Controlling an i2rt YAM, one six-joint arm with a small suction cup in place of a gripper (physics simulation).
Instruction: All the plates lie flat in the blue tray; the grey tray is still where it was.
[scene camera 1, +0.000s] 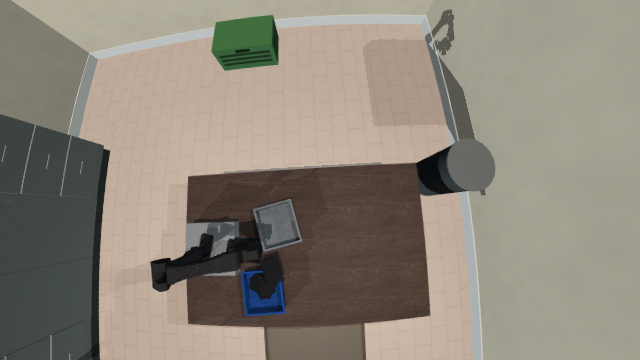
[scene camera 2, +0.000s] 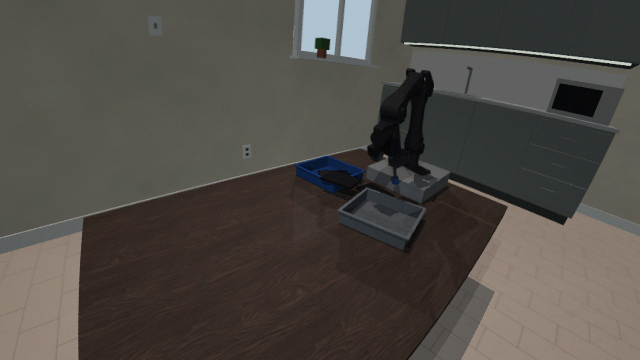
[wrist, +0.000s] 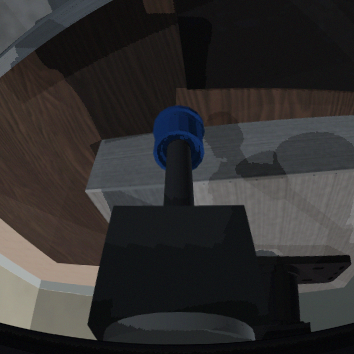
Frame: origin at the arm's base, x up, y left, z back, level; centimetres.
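Seen in the pictures: end effector, tool point: (scene camera 2: 395, 182) (wrist: 178, 128); arm's base, origin of the base link: (scene camera 1: 205, 251) (scene camera 2: 410, 166) (wrist: 270, 267).
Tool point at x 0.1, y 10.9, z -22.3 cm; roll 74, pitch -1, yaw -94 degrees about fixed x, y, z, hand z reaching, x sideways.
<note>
Offsets run from my tool point to a thing's top centre.
My suction cup (scene camera 2: 395, 180) (wrist: 178, 122) is blue, off and bare; it hangs beside the grey base block, and in scene camera 1 the arm hides it. The blue tray {dx -2.3, dy -27.4, dz -13.9 cm} (scene camera 1: 243, 295) (scene camera 2: 306, 175) holds a dark, jagged-edged plate {dx -4.9, dy -24.9, dz -12.7 cm} (scene camera 1: 264, 286). A dark square plate {dx -1.2, dy -14.0, dz -17.4 cm} (scene camera 1: 272, 269) lies across the tray's rim nearest the grey tray, apparently tilted. In scene camera 2 the dark plates overlap and are hard to separate. A very dark plate {dx -6.2, dy -6.6, dz -3.8 cm} (wrist: 275, 55) shows in the wrist view, on the table near the base block. The grey tray {dx -2.3, dy +10.9, dz -16.1 cm} (scene camera 1: 297, 227) (scene camera 2: 371, 232) holds no plate, though a shadow falls in it.
The light grey base block (scene camera 1: 197, 230) (scene camera 2: 435, 189) (wrist: 300, 200) carries the arm beside both trays. A tall dark cylinder with a grey top (scene camera 1: 471, 165) stands by the table's far right edge. A green cabinet (scene camera 1: 245, 44) stands by the wall.
</note>
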